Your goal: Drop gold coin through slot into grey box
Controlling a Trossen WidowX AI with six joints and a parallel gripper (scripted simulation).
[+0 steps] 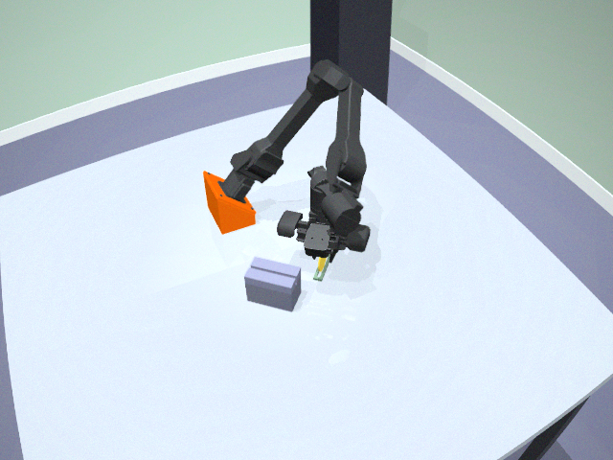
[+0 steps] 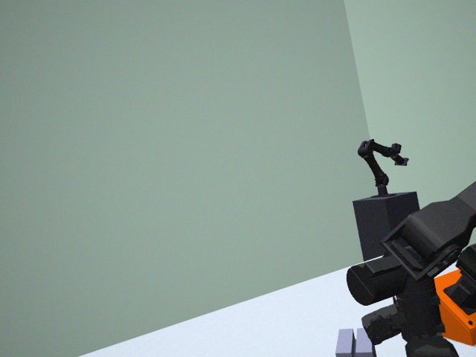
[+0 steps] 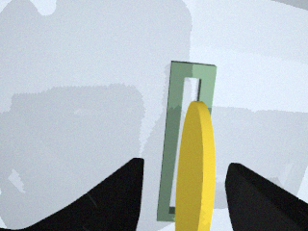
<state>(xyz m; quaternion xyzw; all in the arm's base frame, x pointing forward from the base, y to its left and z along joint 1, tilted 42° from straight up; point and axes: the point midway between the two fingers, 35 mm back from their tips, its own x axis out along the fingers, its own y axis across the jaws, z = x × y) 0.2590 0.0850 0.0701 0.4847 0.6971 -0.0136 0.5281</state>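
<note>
My gripper tip is right at the gold coin.
</note>
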